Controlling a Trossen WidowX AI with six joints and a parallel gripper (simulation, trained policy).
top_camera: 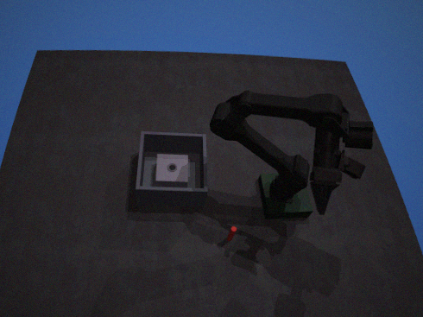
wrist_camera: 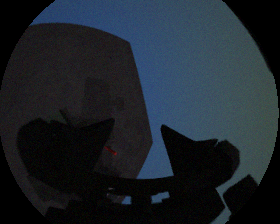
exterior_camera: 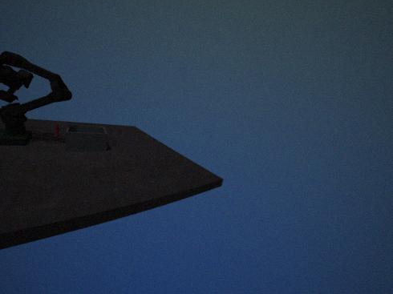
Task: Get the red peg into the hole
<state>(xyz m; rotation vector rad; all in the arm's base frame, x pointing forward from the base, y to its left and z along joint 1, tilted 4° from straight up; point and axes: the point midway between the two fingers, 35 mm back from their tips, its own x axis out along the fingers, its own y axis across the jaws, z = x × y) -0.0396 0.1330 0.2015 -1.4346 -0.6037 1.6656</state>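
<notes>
My gripper tip is now 190 mm above the red peg and 170 mm short of it. The rest, counted from my gripper tip: grey box (360 mm ahead, 200 mm below, 170 mm to the right); then pale plate (360 mm ahead, 180 mm below, 170 mm to the right).
</notes>
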